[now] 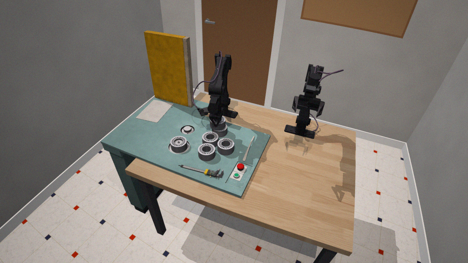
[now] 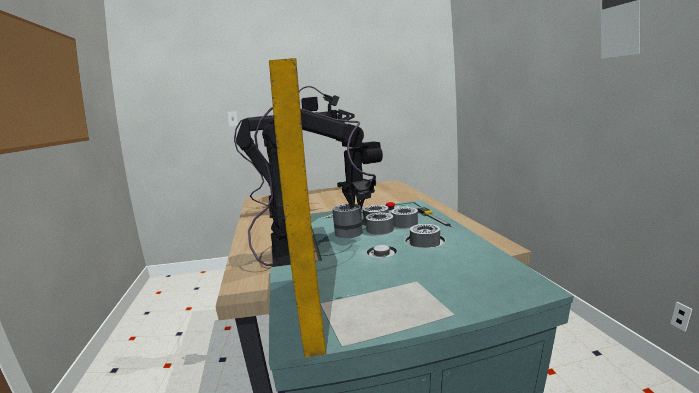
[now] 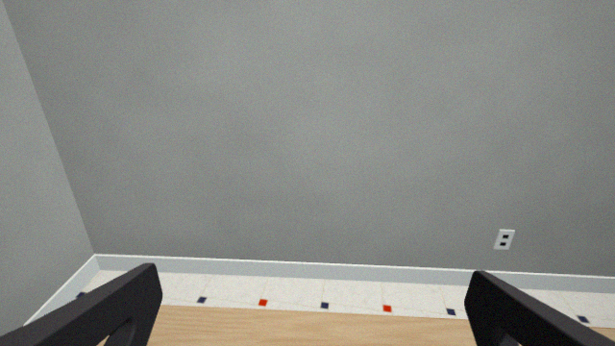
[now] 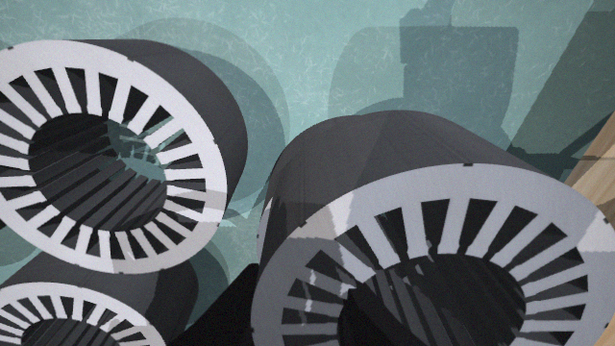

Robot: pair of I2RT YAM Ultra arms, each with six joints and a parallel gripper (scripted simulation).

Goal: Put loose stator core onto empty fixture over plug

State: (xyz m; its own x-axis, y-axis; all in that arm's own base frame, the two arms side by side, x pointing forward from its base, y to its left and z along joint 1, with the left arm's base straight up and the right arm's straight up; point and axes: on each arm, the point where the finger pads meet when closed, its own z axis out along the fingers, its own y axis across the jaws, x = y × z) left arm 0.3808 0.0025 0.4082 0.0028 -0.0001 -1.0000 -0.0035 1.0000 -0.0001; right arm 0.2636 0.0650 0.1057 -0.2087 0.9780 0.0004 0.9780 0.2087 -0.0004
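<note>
Now: right hand 190 mm to the left of the grey plug, 100 mm above it and 20 mm short of it. Round my right hand: button panel (230 mm to the left, 230 mm ahead, 90 mm below); round fixture recess (180 mm ahead, 160 mm to the right, 90 mm below); red button (230 mm to the left, 200 mm ahead, 80 mm below).
</note>
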